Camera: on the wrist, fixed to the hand. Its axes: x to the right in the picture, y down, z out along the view.
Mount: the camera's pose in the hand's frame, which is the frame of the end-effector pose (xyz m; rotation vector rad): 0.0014 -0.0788 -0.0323 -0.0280 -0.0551 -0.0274
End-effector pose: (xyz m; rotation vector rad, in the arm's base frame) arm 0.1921 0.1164 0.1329 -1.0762 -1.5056 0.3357
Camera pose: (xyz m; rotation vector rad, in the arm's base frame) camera 0.1875 0.0640 0.1999 -1.0750 -1.5768 0.3284
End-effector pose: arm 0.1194 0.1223 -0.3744 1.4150 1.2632 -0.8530
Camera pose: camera 0.0393 0.1490 -0.3857 1.3461 1.2507 -0.8838
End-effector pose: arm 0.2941 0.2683 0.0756 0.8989 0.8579 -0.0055
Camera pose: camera 0.2470 0.2401 0.0105 0.8570 0.8171 -0.0418
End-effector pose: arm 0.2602 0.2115 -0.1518 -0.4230 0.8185 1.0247
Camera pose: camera 0.3168 0.1535 -0.1779 -0.4270 0.7480 1.0191
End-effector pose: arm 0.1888 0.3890 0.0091 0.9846 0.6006 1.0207
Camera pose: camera 0.1967 0.3888 -0.0757 0.9744 0.5516 0.9723
